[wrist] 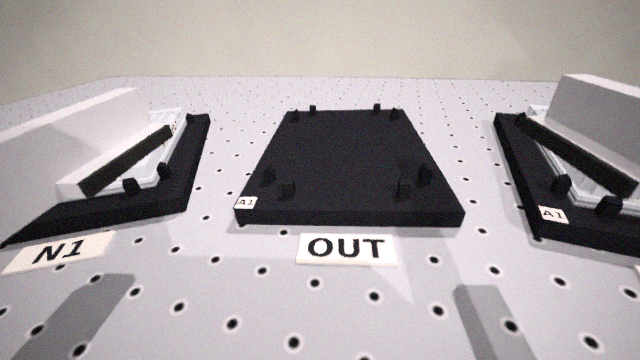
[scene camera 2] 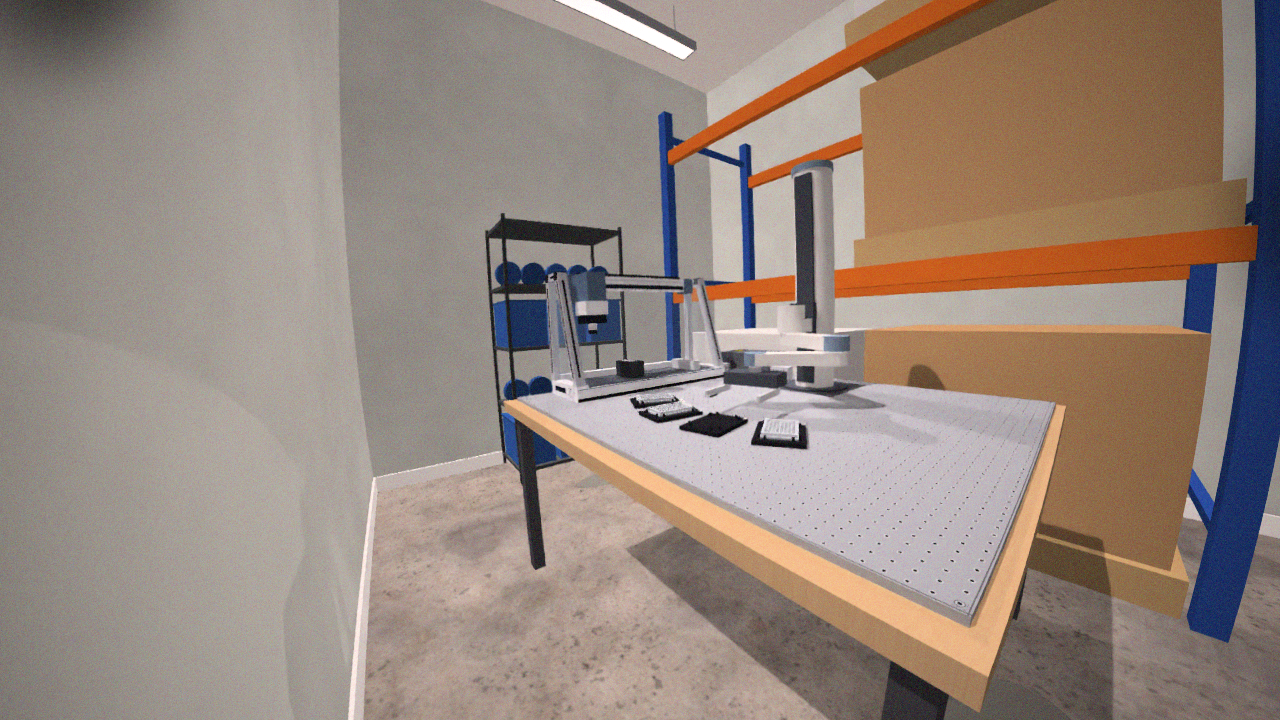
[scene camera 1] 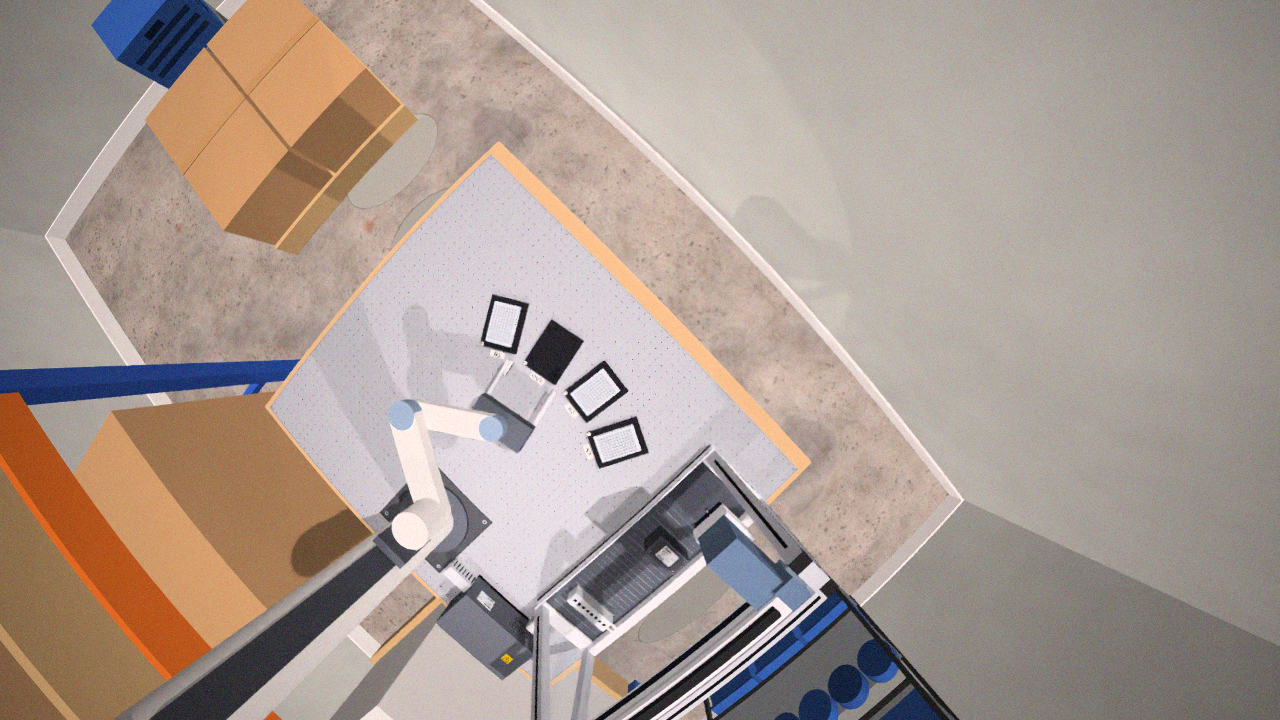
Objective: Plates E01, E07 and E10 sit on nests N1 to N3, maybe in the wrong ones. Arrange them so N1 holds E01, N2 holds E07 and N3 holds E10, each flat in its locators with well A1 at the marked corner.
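Frame: origin at the arm's base, x up, y left, z back, level; millimetres.
Where they show: gripper, fingertip midpoint: [wrist: 337, 106] [scene camera 2: 730, 396] [scene camera 1: 532, 375]; arm's base, origin of the base link: [scene camera 2: 814, 389].
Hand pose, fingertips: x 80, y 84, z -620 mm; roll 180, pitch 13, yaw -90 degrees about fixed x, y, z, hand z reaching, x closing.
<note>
Things, the pixels of their top centre, and the offset from my fingertips. "spot": a spot on its surface instead.
- White plate E07, middle of its top: [wrist: 112, 136] [scene camera 2: 780, 425] [scene camera 1: 502, 323] dx -40, dy +187, dz -32 mm
- Plate E01, middle of its top: [scene camera 1: 594, 392] [scene camera 2: 670, 406] dx -40, dy -164, dz -92 mm
- nest N2, surface spot: [scene camera 1: 605, 401] spot: dx -41, dy -205, dz -96 mm
- Plate E10, middle of its top: [scene camera 1: 617, 444] [scene camera 2: 655, 396] dx -40, dy -324, dz -28 mm
- nest N3, surface spot: [scene camera 1: 622, 456] spot: dx -40, dy -362, dz -13 mm
- OUT nest, middle of its top: [wrist: 345, 130] [scene camera 2: 714, 418] [scene camera 1: 552, 352] dx -45, dy +14, dz -83 mm
- dark control box, surface spot: [scene camera 1: 487, 625] spot: dx +48, dy -455, dz +689 mm
- OUT label, surface spot: [wrist: 346, 248] spot: dx -65, dy -6, dz +12 mm
White plate E07 [scene camera 1: 505, 322] [scene camera 2: 781, 428] [wrist: 156, 167] lies in black nest N1 [scene camera 1: 489, 319] [wrist: 150, 206]. Plate E01 [scene camera 1: 596, 391] [scene camera 2: 671, 410] lies in nest N2 [scene camera 1: 605, 402] [wrist: 530, 185]. Plate E10 [scene camera 1: 617, 442] [scene camera 2: 657, 397] lies in nest N3 [scene camera 1: 622, 456]. All look flat; their codes are too small to read here. The OUT nest [scene camera 1: 554, 351] [scene camera 2: 713, 424] [wrist: 350, 150], between N1 and N2, is empty. My gripper [scene camera 1: 531, 376] [scene camera 2: 730, 400] [wrist: 337, 106] is open and empty, above the table on the label side of OUT. Its fingers partly hide both neighbouring plates in the wrist view.
A framed machine [scene camera 1: 556, 593] [scene camera 2: 648, 380] with a blue-grey head [scene camera 1: 751, 562] [scene camera 2: 588, 295] stands beyond N3. A dark control box [scene camera 1: 487, 625] stands near the arm's base. Small locator posts stand up from the nests. The OUT label [wrist: 346, 248] lies before its nest.
</note>
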